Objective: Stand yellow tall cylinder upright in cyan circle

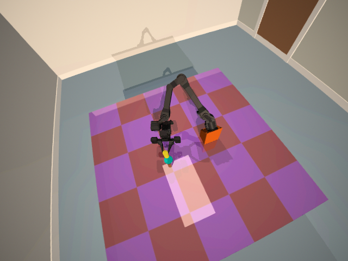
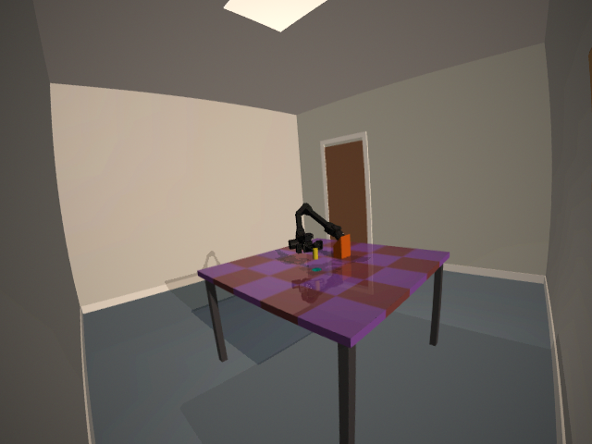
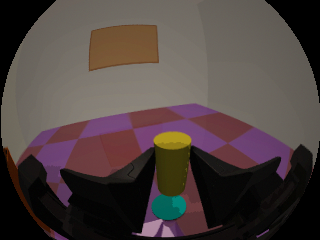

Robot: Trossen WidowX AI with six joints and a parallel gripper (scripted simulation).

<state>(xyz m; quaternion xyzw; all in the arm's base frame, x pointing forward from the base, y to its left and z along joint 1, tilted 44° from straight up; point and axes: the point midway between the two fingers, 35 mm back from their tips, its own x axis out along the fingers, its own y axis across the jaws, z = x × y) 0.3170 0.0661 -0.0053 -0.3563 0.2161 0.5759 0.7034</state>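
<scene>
Right now my gripper tip is 13 cm above the cyan circle. Also, from my gripper tip: yellow tall cylinder: 2 cm below.
</scene>
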